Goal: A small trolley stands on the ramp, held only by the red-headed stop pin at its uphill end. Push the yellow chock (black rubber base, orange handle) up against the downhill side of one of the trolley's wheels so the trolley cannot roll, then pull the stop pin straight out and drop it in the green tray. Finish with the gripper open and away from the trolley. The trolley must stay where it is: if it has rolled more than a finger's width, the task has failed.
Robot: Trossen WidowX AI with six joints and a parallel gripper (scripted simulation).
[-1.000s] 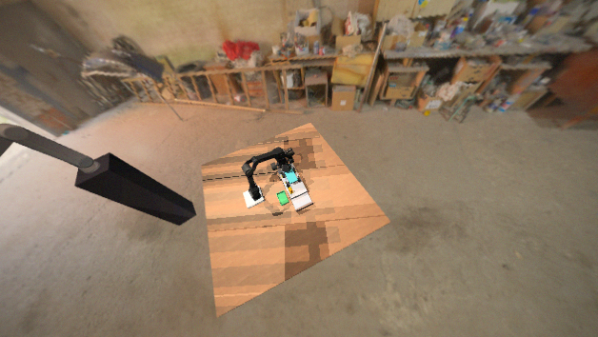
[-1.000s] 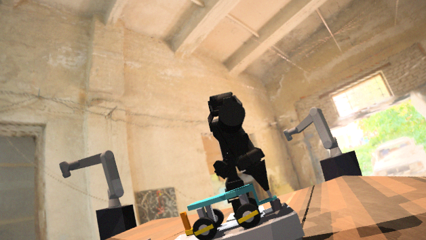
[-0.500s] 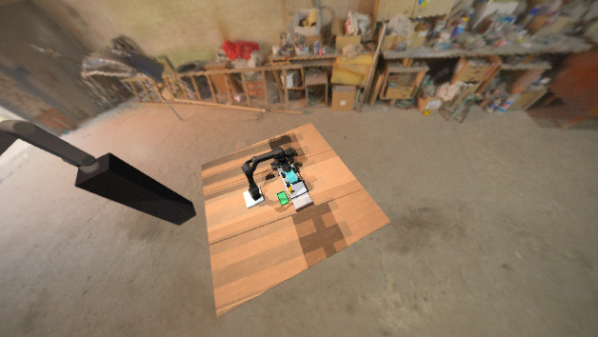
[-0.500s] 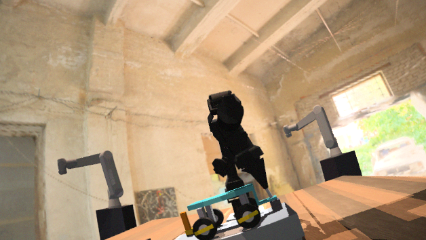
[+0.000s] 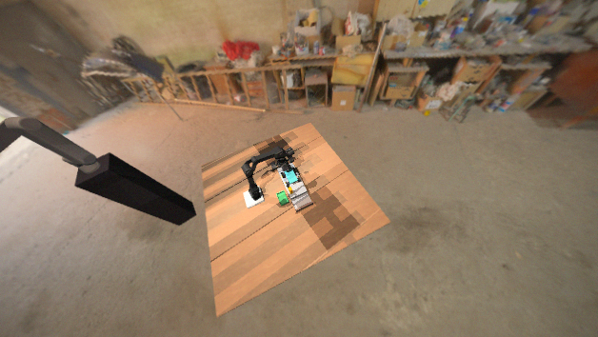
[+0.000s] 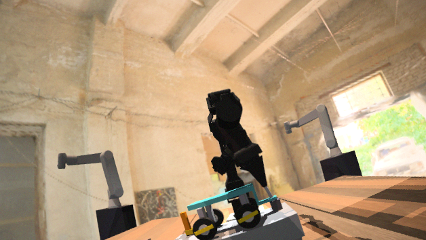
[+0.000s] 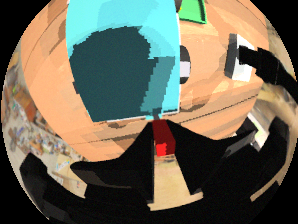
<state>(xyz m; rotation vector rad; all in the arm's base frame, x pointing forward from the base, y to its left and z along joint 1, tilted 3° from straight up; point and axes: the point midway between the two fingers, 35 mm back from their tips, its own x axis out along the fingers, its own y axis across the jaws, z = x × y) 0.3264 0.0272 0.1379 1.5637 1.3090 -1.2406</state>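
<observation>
Right now the green tray is 150 mm behind my gripper tip, 180 mm to the right of it and 160 mm below it. From my gripper tip the other things lie so: grey ramp 110 mm to the right, 100 mm below; then red-headed stop pin right at my gripper tip; then trolley 100 mm to the right, 40 mm below.
</observation>
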